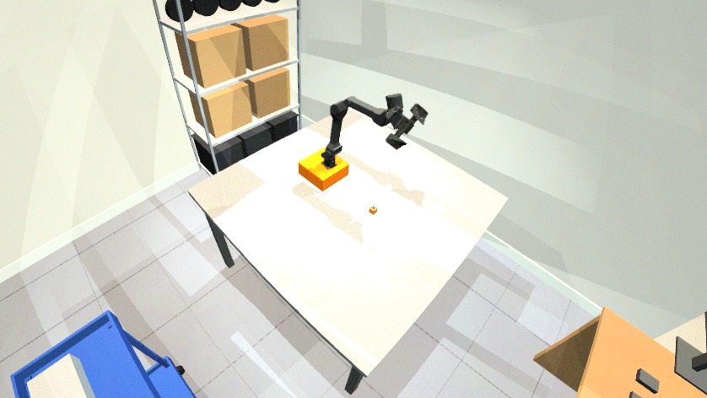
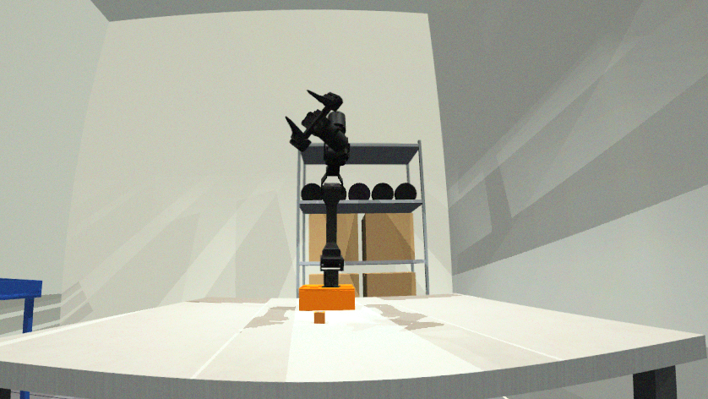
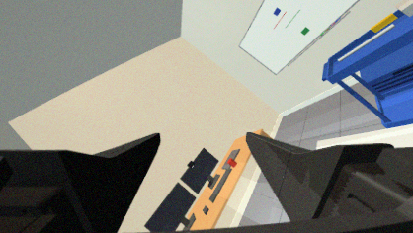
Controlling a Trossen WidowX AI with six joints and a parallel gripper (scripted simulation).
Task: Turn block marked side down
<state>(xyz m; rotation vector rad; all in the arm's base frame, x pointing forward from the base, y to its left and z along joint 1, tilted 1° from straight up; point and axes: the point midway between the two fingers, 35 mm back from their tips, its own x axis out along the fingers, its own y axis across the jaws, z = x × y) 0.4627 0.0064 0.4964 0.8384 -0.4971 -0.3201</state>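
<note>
The block is 56 cm below my gripper tip, 15 cm behind it and 3 cm to the left of it.
</note>
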